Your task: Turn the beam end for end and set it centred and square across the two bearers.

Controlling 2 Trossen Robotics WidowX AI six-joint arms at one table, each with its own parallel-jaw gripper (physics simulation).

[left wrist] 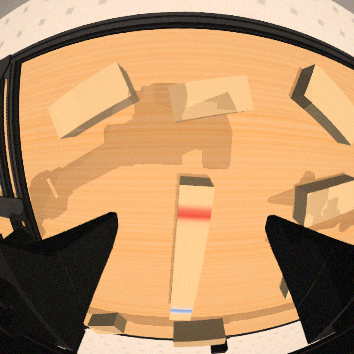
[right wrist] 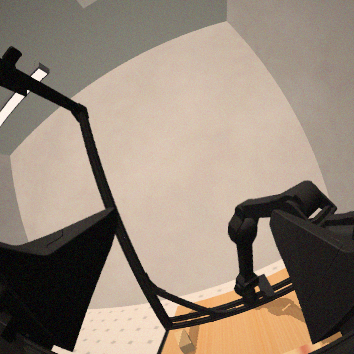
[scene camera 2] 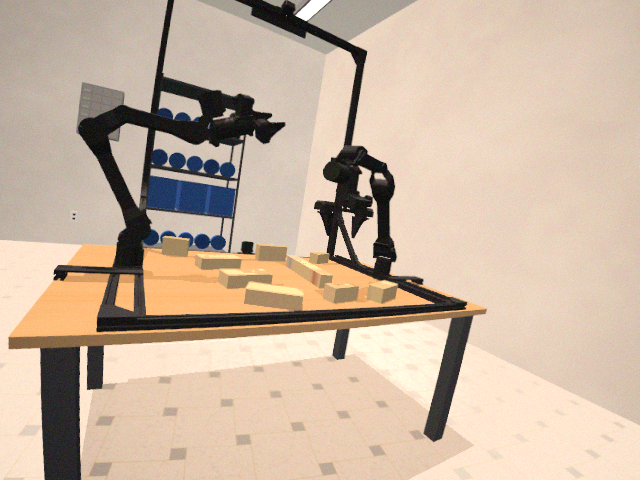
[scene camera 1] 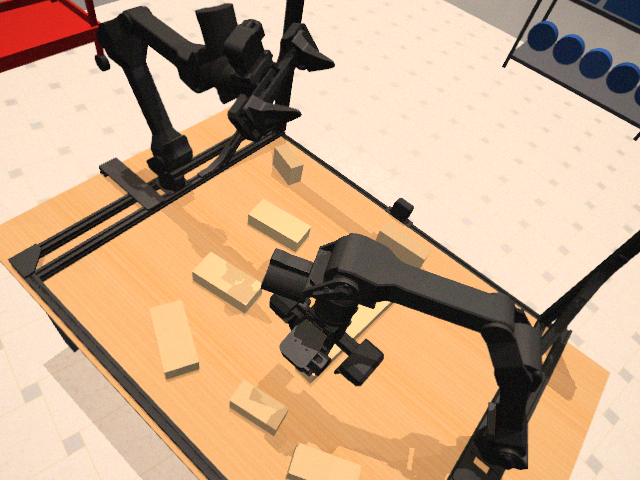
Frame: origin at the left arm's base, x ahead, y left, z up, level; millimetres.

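Seen in the pictures: left gripper, fingertip midpoint: (left wrist: 194, 222) (scene camera 2: 340, 237); right gripper, fingertip midpoint: (right wrist: 196, 217) (scene camera 2: 278, 119) (scene camera 1: 317, 88); left arm's base, origin of the base link: (left wrist: 24, 237) (right wrist: 250, 299) (scene camera 2: 381, 273) (scene camera 1: 491, 449); right arm's base, origin of the base link: (scene camera 2: 128, 265) (scene camera 1: 171, 182).
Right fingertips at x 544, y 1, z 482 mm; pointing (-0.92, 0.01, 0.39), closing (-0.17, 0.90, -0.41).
Note:
Offsets run from my right fingertips to a thing's top centre.
The beam @[194 mm back, 16 mm right, 457 mm down] (scene camera 1: 368, 318) (scene camera 2: 305, 267) (left wrist: 190, 250) lies on the table, with a red band near one end and a blue band near the other. In scene camera 1 the left arm hides much of it. Several plain wooden blocks lie around it; I cannot tell which two are the bearers. My left gripper (scene camera 1: 333, 365) (scene camera 2: 341, 235) (left wrist: 194, 222) is open and empty, pointing down above the beam, the red end ahead of its fingers in the left wrist view. My right gripper (scene camera 1: 316, 88) (scene camera 2: 278, 119) (right wrist: 196, 217) is open and empty, raised high and away from the beam.
Wooden blocks include one @[101 mm ahead, 101 mm right, 463 mm down] (scene camera 1: 279, 222) near the back, one @[67 mm ahead, 98 mm left, 463 mm down] (scene camera 1: 224, 279) at the middle, one @[45 mm ahead, 258 mm left, 463 mm down] (scene camera 1: 173, 335) at the left and one @[168 mm back, 242 mm left, 457 mm down] (scene camera 1: 258, 405) nearer the front. Another block @[155 mm back, 262 mm right, 438 mm down] (scene camera 1: 405, 245) is partly behind the left arm. A black frame (scene camera 2: 232, 319) borders the table.

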